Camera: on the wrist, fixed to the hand. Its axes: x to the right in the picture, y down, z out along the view.
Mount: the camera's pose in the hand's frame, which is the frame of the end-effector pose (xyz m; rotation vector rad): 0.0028 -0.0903 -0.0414 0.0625 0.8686 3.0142
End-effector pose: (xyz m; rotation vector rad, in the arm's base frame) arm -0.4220 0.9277 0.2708 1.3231 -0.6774 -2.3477
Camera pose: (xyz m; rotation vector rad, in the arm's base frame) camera -0.3944 0.9908 0.1991 0.0090 -0.8766 0.6434
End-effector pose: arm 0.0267 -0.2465 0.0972 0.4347 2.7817 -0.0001
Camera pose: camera -0.0158 -0.3297 0.1311 -2.5303 0.2676 -0.4810
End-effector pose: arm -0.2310 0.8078 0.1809 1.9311 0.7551 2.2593
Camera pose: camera -0.2937 0.8749 0.1429 -0.0746 1.2475 -0.4457
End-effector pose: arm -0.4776 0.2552 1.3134 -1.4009 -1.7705 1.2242
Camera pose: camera -0.4823 0.2675 1.4119 2.0670 -1.6068 -0.3846
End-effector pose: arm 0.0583 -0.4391 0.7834 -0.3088 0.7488 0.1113
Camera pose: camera 0.0522 -0.5379 0.7742 -1.0146 -1.1508 -2.3955
